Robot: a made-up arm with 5 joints.
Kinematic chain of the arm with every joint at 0, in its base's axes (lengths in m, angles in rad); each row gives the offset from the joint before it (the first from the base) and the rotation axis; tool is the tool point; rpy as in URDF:
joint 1: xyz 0 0 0.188 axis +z
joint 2: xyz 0 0 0 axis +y
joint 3: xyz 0.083 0 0.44 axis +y
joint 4: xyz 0.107 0 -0.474 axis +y
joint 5: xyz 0.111 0 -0.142 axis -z
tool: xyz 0 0 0 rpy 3.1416 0 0
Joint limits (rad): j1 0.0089..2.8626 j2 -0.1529..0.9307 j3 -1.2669..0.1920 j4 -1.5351..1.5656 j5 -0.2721..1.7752
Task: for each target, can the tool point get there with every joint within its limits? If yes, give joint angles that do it. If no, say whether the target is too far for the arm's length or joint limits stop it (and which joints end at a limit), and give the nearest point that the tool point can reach.
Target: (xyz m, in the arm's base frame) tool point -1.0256 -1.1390 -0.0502
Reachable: no: too far | nearest point -0.6463 0.1851 -0.0502 | short by 1.377 m
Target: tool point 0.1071 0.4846 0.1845
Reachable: yes | joints 1.3533 0.0224 -0.2783 -0.5956 1.1907
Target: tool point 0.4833 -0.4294 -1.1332
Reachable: no: too far | nearest point 0.4362 0.0039 -0.2811 | short by 0.957 m
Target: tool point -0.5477 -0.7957 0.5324
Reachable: no: joint limits stop it (at a limit: joint 2, joint 3) | nearest point -0.0807 -0.1173 0.1572 | short by 0.905 m
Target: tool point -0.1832 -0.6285 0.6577
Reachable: no: joint limits stop it (at a limit: joint 2, joint 3, joint 4) | nearest point -0.0393 -0.1347 0.1615 | short by 0.715 m
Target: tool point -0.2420 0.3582 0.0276
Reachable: yes | joints 2.1650 0.5238 -0.2211 -1.1235 0.4512
